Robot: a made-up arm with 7 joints. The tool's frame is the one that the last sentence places. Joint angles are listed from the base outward.
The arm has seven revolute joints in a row. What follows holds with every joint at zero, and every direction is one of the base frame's. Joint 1 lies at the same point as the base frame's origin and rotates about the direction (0, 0.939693, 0.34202). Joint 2 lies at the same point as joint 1 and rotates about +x. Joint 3 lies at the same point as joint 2 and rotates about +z. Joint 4 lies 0.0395 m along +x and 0.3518 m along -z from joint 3 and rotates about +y. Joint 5 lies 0.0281 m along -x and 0.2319 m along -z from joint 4 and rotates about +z. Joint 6 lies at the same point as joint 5 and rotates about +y. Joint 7 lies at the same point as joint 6 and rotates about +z. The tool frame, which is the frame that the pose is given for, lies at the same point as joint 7; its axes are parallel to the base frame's.
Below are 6 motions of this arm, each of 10 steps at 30 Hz.
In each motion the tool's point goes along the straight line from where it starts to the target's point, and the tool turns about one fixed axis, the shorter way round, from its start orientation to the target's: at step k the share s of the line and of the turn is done. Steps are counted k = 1, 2, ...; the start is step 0. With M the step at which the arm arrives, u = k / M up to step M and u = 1 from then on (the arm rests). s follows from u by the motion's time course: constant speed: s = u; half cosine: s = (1 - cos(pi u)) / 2; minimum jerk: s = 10 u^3 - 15 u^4 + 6 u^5.
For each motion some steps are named. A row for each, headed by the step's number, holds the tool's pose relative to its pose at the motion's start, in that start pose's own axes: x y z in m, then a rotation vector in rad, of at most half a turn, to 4 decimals.
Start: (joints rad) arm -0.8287 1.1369 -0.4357 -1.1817 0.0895 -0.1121 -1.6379
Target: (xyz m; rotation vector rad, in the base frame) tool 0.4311 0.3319 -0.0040 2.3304 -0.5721 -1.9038
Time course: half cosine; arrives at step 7
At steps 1, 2, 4, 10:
1: -0.0015 -0.0020 0.0010 -0.0019 -0.0021 -0.0015
2: -0.0058 -0.0077 0.0038 -0.0071 -0.0080 -0.0057
4: -0.0190 -0.0250 0.0125 -0.0230 -0.0261 -0.0184
10: -0.0310 -0.0410 0.0204 -0.0376 -0.0427 -0.0300

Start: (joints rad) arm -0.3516 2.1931 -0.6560 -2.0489 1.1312 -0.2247 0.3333
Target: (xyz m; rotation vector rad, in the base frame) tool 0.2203 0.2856 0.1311 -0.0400 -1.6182 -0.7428
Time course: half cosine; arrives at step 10
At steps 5, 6, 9, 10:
5: 0.0128 0.0074 0.0044 0.0106 -0.1712 0.0178
6: 0.0168 0.0097 0.0057 0.0138 -0.2241 0.0232
9: 0.0251 0.0145 0.0086 0.0206 -0.3340 0.0346
10: 0.0257 0.0148 0.0088 0.0211 -0.3424 0.0355

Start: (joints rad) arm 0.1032 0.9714 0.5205 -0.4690 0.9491 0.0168 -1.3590
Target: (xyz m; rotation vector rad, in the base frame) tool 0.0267 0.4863 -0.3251 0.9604 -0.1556 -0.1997
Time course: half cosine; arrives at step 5
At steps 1, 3, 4, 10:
1: -0.0031 -0.0045 0.0013 -0.0201 0.0103 -0.0109
3: -0.0214 -0.0305 0.0087 -0.1376 0.0707 -0.0748
4: -0.0295 -0.0422 0.0120 -0.1901 0.0976 -0.1034
10: -0.0327 -0.0467 0.0132 -0.2102 0.1079 -0.1143

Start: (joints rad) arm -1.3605 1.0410 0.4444 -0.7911 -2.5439 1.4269 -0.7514
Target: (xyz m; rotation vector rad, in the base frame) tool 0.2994 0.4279 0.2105 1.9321 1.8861 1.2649
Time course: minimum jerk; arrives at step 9
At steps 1, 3, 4, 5, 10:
1: 0.0005 -0.0010 -0.0008 0.0029 0.0057 -0.0014
3: 0.0098 -0.0177 -0.0149 0.0526 0.1035 -0.0256
4: 0.0185 -0.0334 -0.0282 0.0995 0.1956 -0.0485
5: 0.0281 -0.0507 -0.0429 0.1513 0.2974 -0.0737
10: 0.0466 -0.0841 -0.0712 0.2509 0.4930 -0.1222

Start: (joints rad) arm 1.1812 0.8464 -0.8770 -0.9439 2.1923 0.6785 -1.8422
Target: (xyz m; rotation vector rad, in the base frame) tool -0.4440 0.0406 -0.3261 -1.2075 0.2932 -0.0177
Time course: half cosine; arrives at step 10
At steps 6, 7, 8, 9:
6: 0.0451 -0.0526 -0.0910 -0.2903 -0.1642 -0.0371
7: 0.0548 -0.0638 -0.1104 -0.3521 -0.1992 -0.0450
8: 0.0624 -0.0727 -0.1258 -0.4011 -0.2269 -0.0513
9: 0.0673 -0.0784 -0.1357 -0.4326 -0.2447 -0.0553

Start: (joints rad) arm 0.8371 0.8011 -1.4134 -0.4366 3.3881 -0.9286 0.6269
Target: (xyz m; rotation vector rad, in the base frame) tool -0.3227 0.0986 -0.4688 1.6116 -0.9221 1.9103
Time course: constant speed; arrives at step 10
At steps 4, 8, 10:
4: -0.0534 0.0252 0.0802 0.0285 0.0542 0.0232
8: -0.1068 0.0505 0.1603 0.0570 0.1083 0.0463
10: -0.1335 0.0631 0.2004 0.0713 0.1354 0.0579

